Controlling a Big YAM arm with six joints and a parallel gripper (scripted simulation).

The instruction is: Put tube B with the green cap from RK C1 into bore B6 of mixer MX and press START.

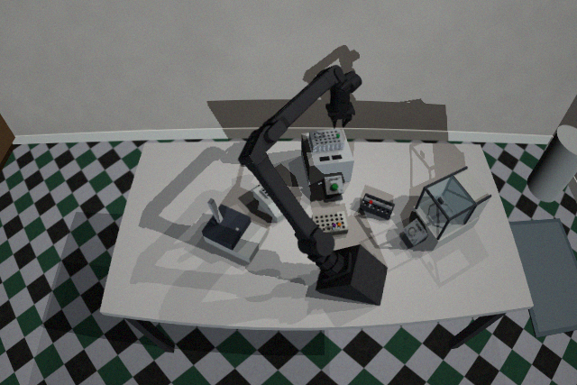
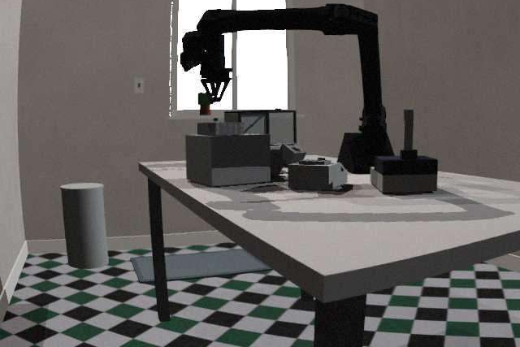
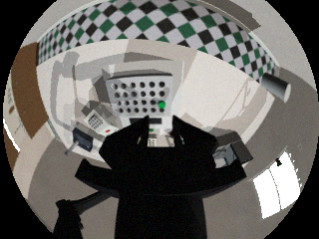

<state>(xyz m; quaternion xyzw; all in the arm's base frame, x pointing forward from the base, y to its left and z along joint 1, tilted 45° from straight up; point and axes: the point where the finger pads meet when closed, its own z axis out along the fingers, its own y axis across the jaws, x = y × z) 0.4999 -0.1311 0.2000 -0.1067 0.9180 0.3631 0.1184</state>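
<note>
The green start key is 17 cm below my hand, 17 cm behind it and 1 cm to the right of it. Round my hand: tube B 8 cm below; then bore block 8 cm below, 4 cm to the left; then magnet block MG 21 cm below, 21 cm behind, 19 cm to the right.
</note>
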